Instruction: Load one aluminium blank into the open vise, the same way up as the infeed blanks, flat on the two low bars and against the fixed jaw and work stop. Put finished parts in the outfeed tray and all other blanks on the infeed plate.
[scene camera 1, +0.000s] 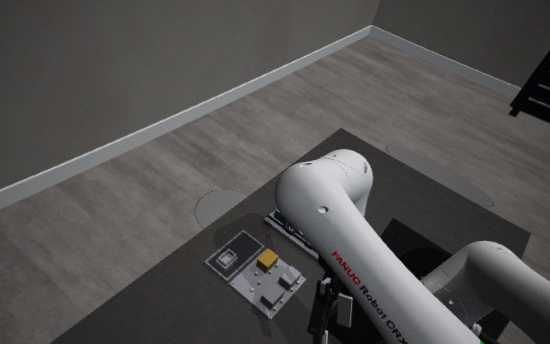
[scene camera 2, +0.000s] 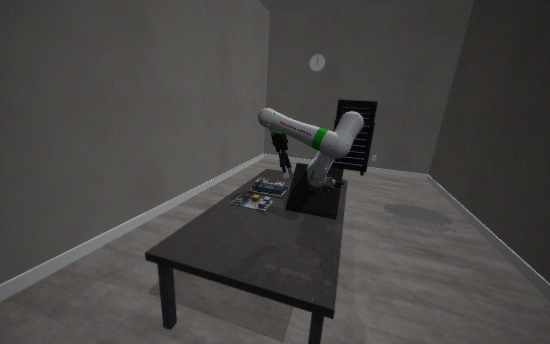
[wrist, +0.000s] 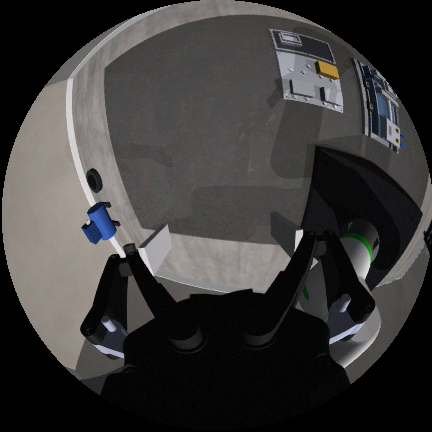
Note:
The gripper (wrist: 219, 229) is open, holding nothing. Further things: a dark outfeed tray (scene camera 1: 244, 246) and an infeed plate (scene camera 1: 243, 282).
The dark outfeed tray shows as well in the wrist view (wrist: 314, 49). The infeed plate shows as well in the wrist view (wrist: 286, 60).

